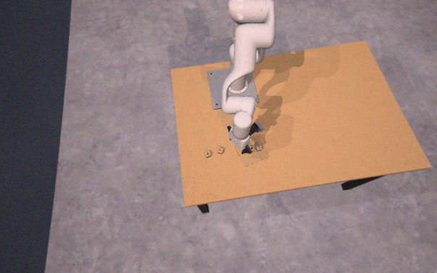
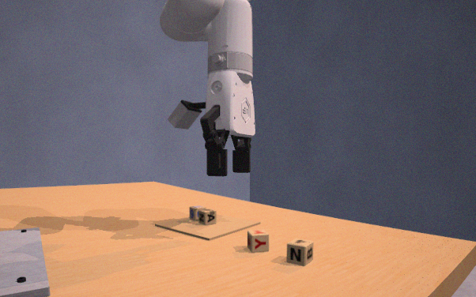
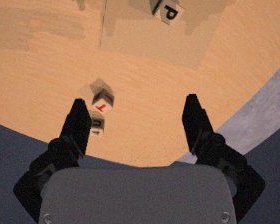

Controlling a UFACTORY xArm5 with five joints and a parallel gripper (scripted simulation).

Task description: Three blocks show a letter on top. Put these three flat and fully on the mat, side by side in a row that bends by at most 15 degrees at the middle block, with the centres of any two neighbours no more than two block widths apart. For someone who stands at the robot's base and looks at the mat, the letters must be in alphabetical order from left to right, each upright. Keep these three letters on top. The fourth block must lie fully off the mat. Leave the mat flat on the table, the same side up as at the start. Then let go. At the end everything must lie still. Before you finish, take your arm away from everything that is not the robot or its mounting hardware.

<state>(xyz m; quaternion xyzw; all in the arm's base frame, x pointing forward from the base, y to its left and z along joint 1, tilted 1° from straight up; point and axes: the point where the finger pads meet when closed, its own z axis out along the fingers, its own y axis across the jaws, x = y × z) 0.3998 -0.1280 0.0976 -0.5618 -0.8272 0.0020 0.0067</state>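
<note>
My hand is 100 mm above the red-lettered block, 80 mm to the left of it and 30 mm past it. From my hand the other things lie so: blue-lettered block: 110 mm to the left, 90 mm below, 20 mm ahead; then black-lettered block: 150 mm to the right, 100 mm below, 30 mm behind; then thin tan mat: 110 mm below, 70 mm to the left, 10 mm ahead.
</note>
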